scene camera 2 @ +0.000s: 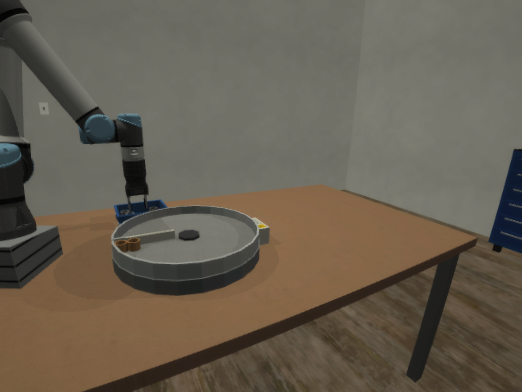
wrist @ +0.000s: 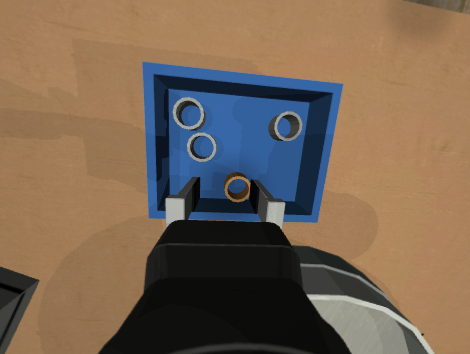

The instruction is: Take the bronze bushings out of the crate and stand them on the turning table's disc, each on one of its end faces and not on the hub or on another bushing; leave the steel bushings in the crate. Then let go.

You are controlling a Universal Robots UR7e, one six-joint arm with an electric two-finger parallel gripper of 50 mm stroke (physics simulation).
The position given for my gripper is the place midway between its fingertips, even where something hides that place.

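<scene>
In scene camera 2 I can see my gripper [scene camera 2: 138, 208], and there's a grey disc [scene camera 2: 198, 237] there as well. The wrist view gives me a blue crate [wrist: 238, 106], and my gripper [wrist: 225, 188] is visible in that one too.
</scene>
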